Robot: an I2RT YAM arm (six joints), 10 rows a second.
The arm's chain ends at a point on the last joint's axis. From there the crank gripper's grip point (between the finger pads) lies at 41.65 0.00 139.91 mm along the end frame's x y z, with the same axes.
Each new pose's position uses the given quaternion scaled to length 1; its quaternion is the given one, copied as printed.
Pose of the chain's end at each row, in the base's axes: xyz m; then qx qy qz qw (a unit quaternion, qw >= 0):
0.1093 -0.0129 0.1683 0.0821 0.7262 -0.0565 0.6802
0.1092 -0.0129 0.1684 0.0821 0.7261 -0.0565 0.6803
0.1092 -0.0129 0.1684 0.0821 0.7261 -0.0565 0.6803
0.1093 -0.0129 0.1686 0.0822 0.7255 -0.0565 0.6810
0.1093 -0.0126 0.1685 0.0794 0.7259 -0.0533 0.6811
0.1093 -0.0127 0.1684 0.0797 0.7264 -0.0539 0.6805
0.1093 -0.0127 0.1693 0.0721 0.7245 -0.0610 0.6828
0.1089 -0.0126 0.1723 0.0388 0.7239 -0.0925 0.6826
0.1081 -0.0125 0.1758 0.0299 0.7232 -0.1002 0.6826
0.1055 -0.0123 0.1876 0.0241 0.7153 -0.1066 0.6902
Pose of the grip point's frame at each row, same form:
0.2437 -0.0382 0.1172 0.0821 0.7262 -0.0565 0.6802
0.2436 -0.0382 0.1174 0.0821 0.7261 -0.0565 0.6803
0.2436 -0.0382 0.1174 0.0821 0.7261 -0.0565 0.6803
0.2438 -0.0383 0.1178 0.0822 0.7255 -0.0565 0.6810
0.2440 -0.0368 0.1177 0.0794 0.7259 -0.0533 0.6811
0.2439 -0.0371 0.1173 0.0797 0.7264 -0.0539 0.6805
0.2441 -0.0380 0.1193 0.0721 0.7245 -0.0610 0.6828
0.2434 -0.0417 0.1237 0.0388 0.7239 -0.0925 0.6826
0.2427 -0.0424 0.1277 0.0299 0.7232 -0.1002 0.6826
0.2410 -0.0430 0.1428 0.0241 0.7153 -0.1066 0.6902

